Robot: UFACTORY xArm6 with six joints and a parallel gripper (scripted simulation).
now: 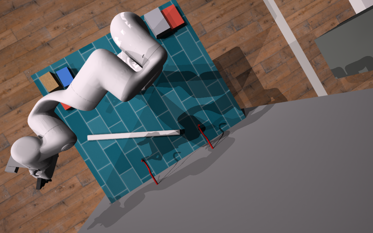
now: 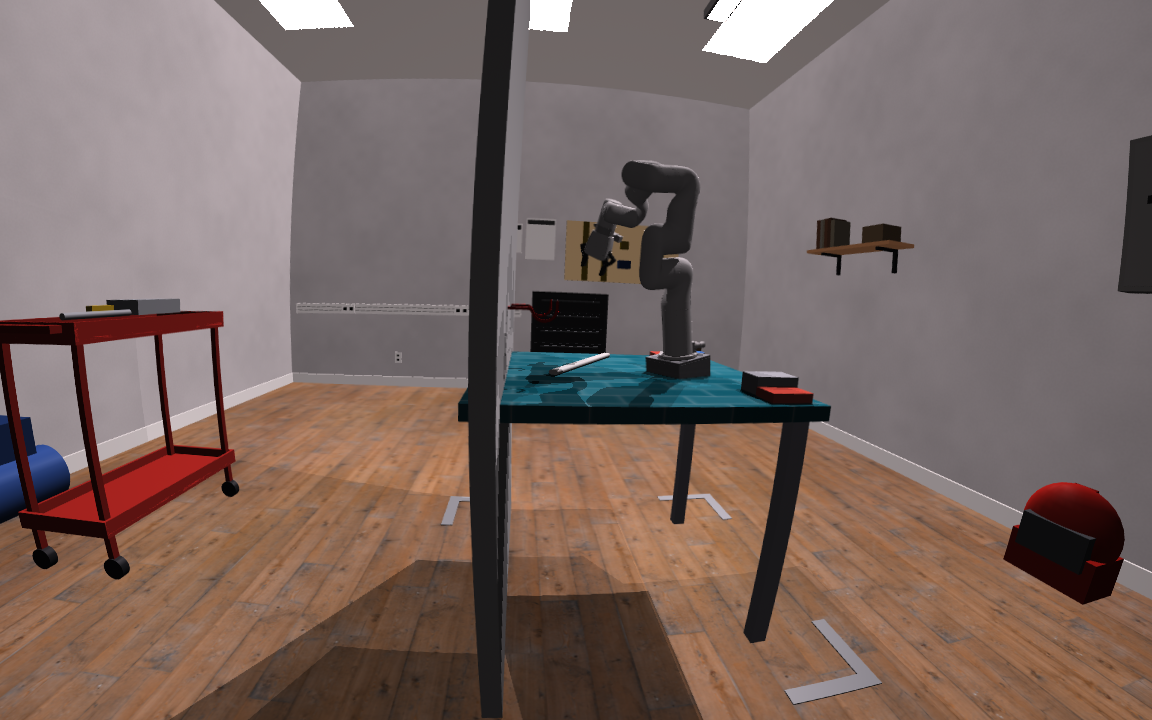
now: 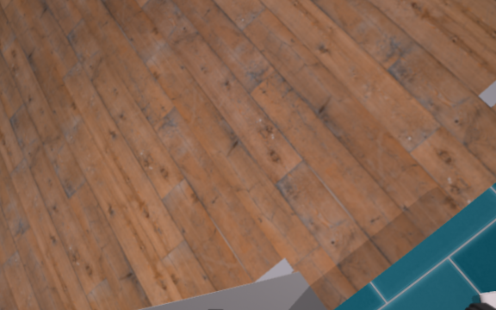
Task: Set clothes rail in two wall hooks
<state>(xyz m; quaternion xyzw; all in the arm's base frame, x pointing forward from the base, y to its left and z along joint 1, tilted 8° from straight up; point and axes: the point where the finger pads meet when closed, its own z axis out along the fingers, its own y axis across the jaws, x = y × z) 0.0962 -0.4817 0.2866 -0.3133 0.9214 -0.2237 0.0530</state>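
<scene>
Right now the clothes rail is 340 mm below my hand, 270 mm to the left of it and 110 mm ahead of it. The rest, counted from my hand: tan block 380 mm behind, 320 mm below, 140 mm to the left; blue block 350 mm behind, 330 mm below, 220 mm to the left; grey wall panel 420 mm ahead, 360 mm to the left, 80 mm above.
</scene>
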